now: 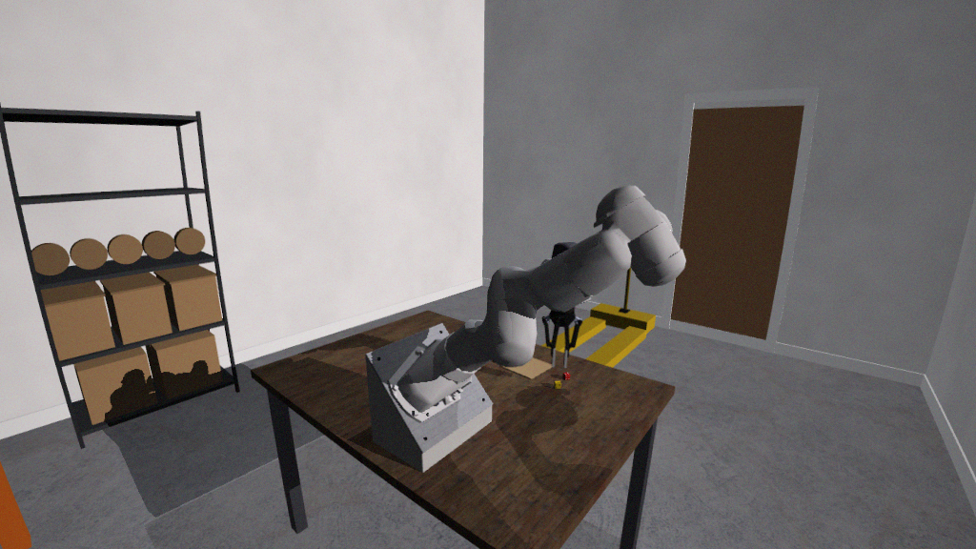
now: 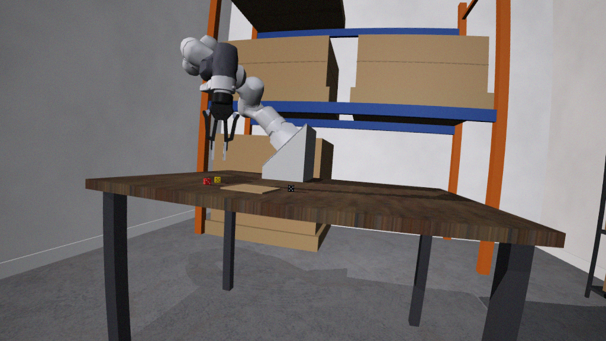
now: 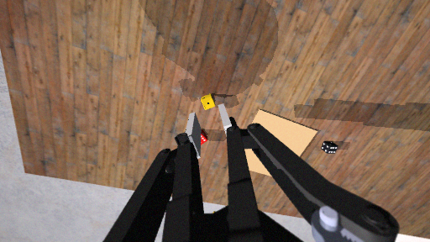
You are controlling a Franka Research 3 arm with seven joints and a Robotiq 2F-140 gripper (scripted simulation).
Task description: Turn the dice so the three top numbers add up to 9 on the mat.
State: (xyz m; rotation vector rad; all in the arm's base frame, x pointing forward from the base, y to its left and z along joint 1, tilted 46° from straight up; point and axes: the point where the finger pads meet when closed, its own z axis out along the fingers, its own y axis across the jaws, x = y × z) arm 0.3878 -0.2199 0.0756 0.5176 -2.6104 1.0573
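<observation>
My hand is 100 mm above the yellow die. The rest, counted from my hand: red die: 100 mm below, 70 mm ahead; black die: 280 mm to the left, 100 mm below, 60 mm ahead; tan mat: 150 mm to the left, 110 mm below, 90 mm ahead.
</observation>
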